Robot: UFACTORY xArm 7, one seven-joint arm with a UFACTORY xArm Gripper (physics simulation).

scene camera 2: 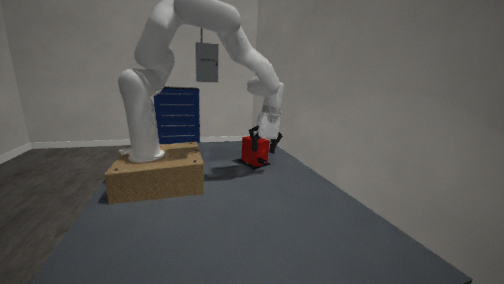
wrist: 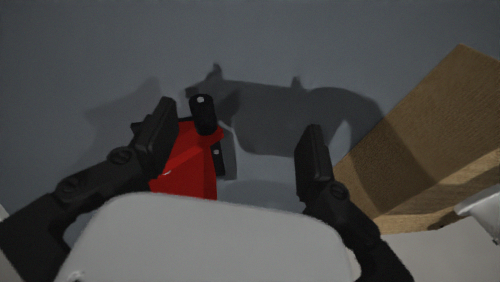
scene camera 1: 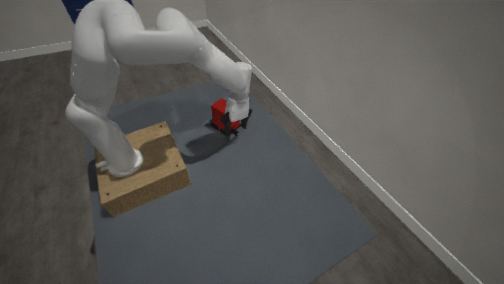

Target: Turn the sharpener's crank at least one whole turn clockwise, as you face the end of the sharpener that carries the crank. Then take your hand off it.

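Where they show: gripper, between the fingertips: (scene camera 2: 262, 152) (wrist: 240, 126) (scene camera 1: 235, 130); arm's base, origin of its link: (scene camera 2: 147, 156) (wrist: 496, 192) (scene camera 1: 126, 163).
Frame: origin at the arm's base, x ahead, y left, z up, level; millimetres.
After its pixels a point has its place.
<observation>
The red sharpener (scene camera 1: 218, 114) {x 429, y 122, z -8 mm} (scene camera 2: 254, 151) {x 450, y 79, z -26 mm} (wrist: 197, 175) {x 463, y 62, z -13 mm} stands upright on its black base on the grey mat. Its black crank handle (scene camera 2: 262, 161) {x 465, y 4, z -49 mm} (wrist: 203, 117) {x 470, y 14, z -42 mm} sticks out from the end. My gripper (scene camera 1: 236, 129) {x 453, y -23, z 5 mm} (scene camera 2: 264, 150) {x 453, y -23, z 5 mm} (wrist: 240, 126) {x 453, y -23, z 5 mm} is open and empty, pointing down over the crank end of the sharpener. In the wrist view the handle shows between the two fingers, close to the left finger, which covers part of the red body. The right finger stands well away from the handle. I cannot tell whether the left finger touches the sharpener.
The wooden block (scene camera 1: 150, 187) {x 57, y -136, z -19 mm} (scene camera 2: 155, 182) {x 42, y -136, z -43 mm} (wrist: 400, 145) {x 195, y -5, z -55 mm} under the arm's base stands on the mat (scene camera 1: 235, 210) {x 315, y -319, z -106 mm} (scene camera 2: 250, 225) {x 313, y -334, z -106 mm}, left of the sharpener in the scene views. A wall (scene camera 1: 380, 100) (scene camera 2: 380, 100) runs along the right side. A blue cabinet (scene camera 2: 179, 115) stands at the back.
</observation>
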